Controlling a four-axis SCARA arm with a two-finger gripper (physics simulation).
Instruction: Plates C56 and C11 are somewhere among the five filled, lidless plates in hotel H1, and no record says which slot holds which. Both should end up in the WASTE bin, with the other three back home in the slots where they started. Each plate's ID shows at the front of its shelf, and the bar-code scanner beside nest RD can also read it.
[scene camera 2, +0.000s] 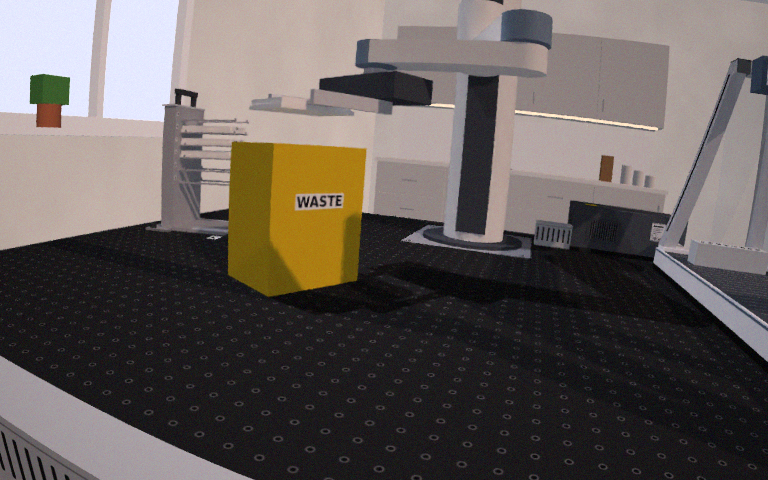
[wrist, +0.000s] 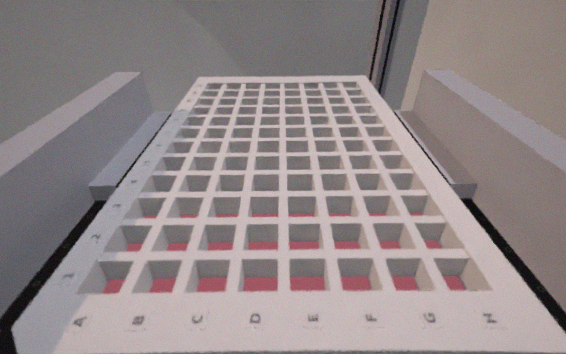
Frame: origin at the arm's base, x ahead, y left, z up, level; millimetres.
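Where they show: gripper, between the fingertips: (scene camera 2: 289, 98) (wrist: 282, 98); arm's base, origin of its link: (scene camera 2: 472, 244).
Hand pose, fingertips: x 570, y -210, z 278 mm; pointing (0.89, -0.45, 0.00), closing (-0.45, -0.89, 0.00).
Things, the pixels of their centre, and the offset from my fingertips. "spot": a spot on its surface instead.
- Hotel H1, middle of its body: (scene camera 2: 197, 159) dx -249, dy -380, dz -107 mm
- yellow WASTE bin, middle of its body: (scene camera 2: 294, 212) dx -21, dy +10, dz -166 mm
- small slotted grey block, a spot on its surface: (scene camera 2: 553, 234) spot: dx -615, dy +413, dz -233 mm
- dark box, a spot on its surface: (scene camera 2: 611, 229) spot: dx -603, dy +560, dz -199 mm
- hotel's black handle, a spot on its surface: (scene camera 2: 185, 94) spot: dx -237, dy -420, dz +42 mm
My gripper (scene camera 2: 328, 103) (wrist: 282, 98) is shut on a white, lidless plate (scene camera 2: 277, 104) (wrist: 270, 322) with red liquid in its wells. The fingers grip its two long sides, and it is level in the air, higher than the bin top. Its ID does not show. Hotel H1 (scene camera 2: 171, 169) stands at the left in the scene view, behind the bin. White plates (scene camera 2: 209, 130) lie on its upper shelves; their IDs cannot be read, and the bin hides part of the shelves. The yellow WASTE bin (scene camera 2: 317, 237) stands upright in front of the hotel; its inside is hidden.
The arm's column (scene camera 2: 481, 158) stands right of the bin, with a small slotted grey block (scene camera 2: 553, 234) and a dark box (scene camera 2: 611, 229) farther right. A white-edged frame (scene camera 2: 707, 291) with slanted posts is at the right edge. The hotel's black handle (scene camera 2: 185, 94) sticks up on top.
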